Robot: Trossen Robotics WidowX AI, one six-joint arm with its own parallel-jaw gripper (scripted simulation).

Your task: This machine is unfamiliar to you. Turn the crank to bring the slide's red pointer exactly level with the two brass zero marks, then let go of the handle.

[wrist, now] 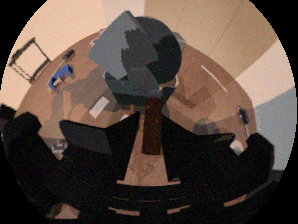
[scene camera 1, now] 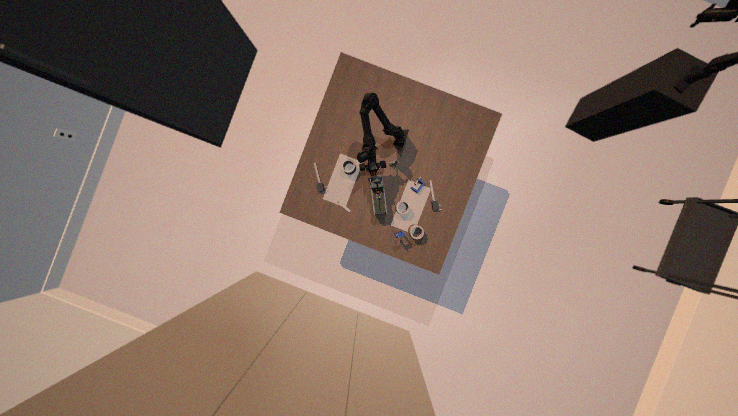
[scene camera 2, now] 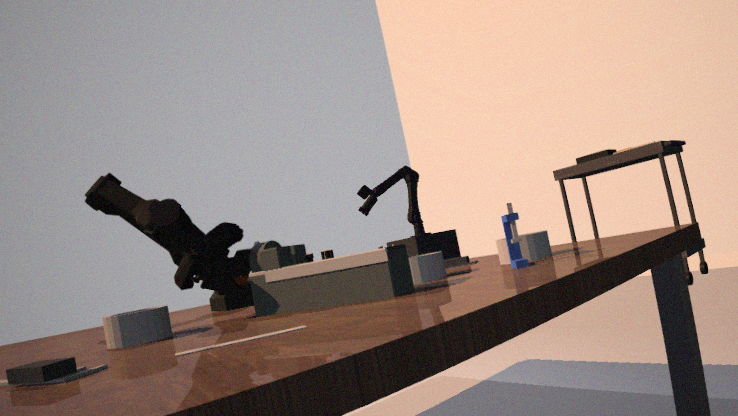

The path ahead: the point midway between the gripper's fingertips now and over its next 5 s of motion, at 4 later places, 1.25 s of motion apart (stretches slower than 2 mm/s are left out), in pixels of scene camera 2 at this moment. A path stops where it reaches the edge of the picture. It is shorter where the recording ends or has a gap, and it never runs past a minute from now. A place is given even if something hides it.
My gripper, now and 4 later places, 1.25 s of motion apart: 249, 294; 241, 233; 300, 196; 303, 197; 235, 215
